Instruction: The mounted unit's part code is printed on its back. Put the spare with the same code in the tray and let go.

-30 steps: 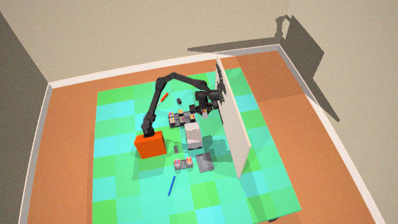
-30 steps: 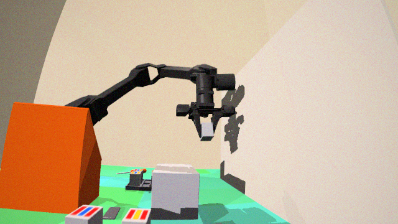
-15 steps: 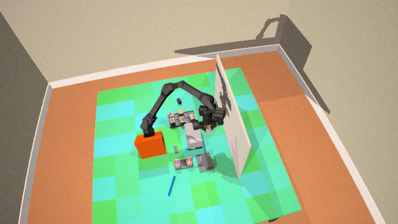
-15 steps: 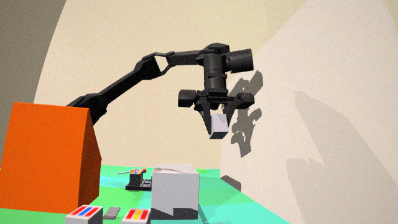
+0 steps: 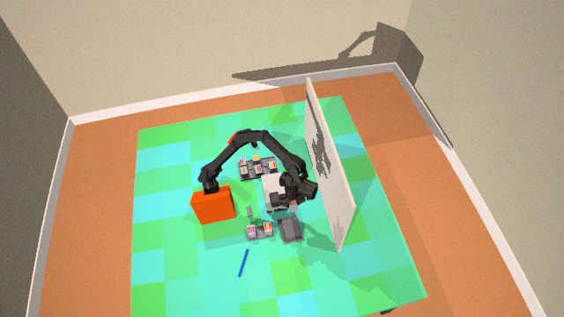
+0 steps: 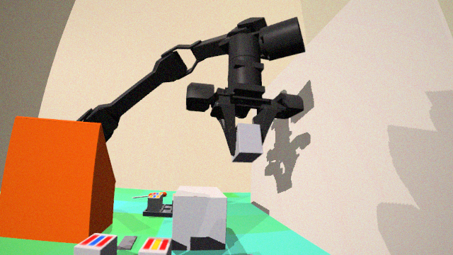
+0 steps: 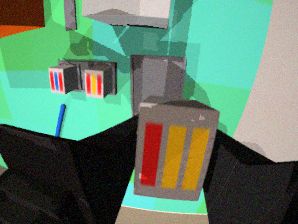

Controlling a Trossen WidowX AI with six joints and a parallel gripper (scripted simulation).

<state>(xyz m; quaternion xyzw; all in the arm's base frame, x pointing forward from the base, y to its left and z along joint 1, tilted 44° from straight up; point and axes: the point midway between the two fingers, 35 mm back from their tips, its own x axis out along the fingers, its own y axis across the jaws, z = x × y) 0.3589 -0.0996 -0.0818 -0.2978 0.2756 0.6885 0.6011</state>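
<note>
Right now the grey tray is 20 mm behind my gripper tip, 30 mm to the right of it and 170 mm below it. Also, from my gripper tip: grey spare block 30 mm above; then tall panel 170 mm ahead, 170 mm to the left, 50 mm above; then grey mounted unit 70 mm behind, 160 mm to the left, 120 mm below.
</note>
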